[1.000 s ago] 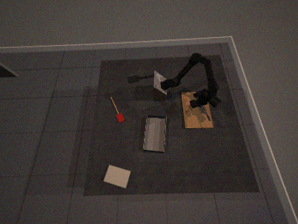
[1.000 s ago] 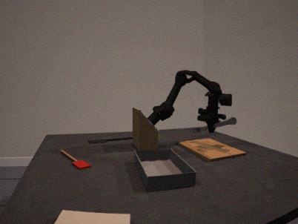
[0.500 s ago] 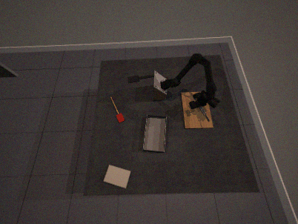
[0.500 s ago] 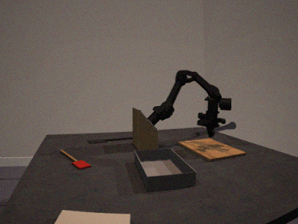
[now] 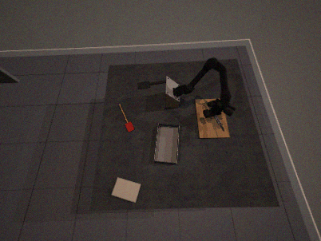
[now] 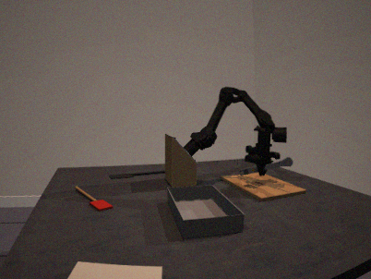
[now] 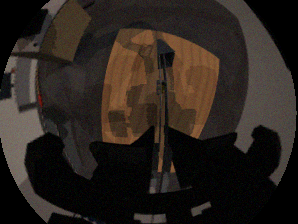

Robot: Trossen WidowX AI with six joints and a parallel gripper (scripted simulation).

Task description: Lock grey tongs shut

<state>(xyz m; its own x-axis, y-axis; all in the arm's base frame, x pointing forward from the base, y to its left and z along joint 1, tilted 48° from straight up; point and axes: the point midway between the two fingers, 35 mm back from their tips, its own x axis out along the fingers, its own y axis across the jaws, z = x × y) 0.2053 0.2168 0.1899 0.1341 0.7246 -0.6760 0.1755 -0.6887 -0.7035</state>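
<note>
My gripper tip is now 40 mm above the wooden board. From my gripper tip the other things lie so: dark spatula 410 mm behind, 480 mm to the right, 50 mm below; roasting tin 190 mm ahead, 400 mm to the right, 20 mm below; red spatula 50 mm behind, 730 mm to the right, 40 mm below.
</note>
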